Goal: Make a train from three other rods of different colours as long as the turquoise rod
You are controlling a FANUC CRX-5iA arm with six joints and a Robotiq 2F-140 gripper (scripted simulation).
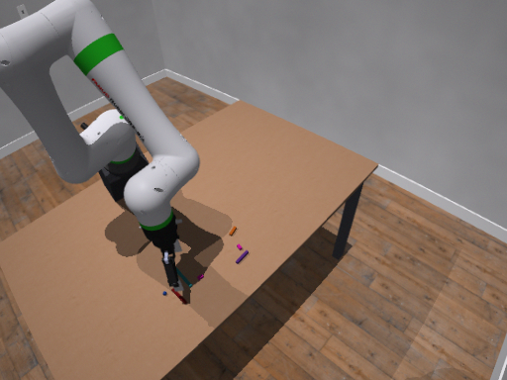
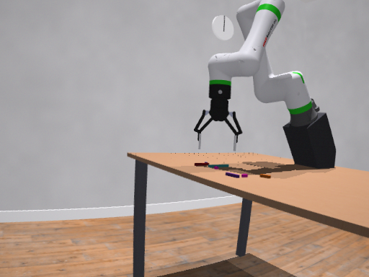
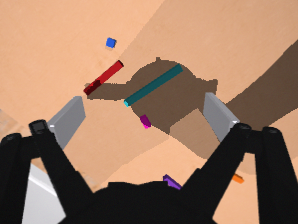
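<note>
Now: the blue rod 8 cm below my hand, 7 cm to the right of it and 2 cm behind it. Also, from my hand: purple rod: 18 cm to the left, 13 cm ahead, 8 cm below; red rod: 8 cm below, 5 cm to the right, 3 cm ahead; turquoise rod: 8 cm below, 1 cm to the left, 1 cm behind.
</note>
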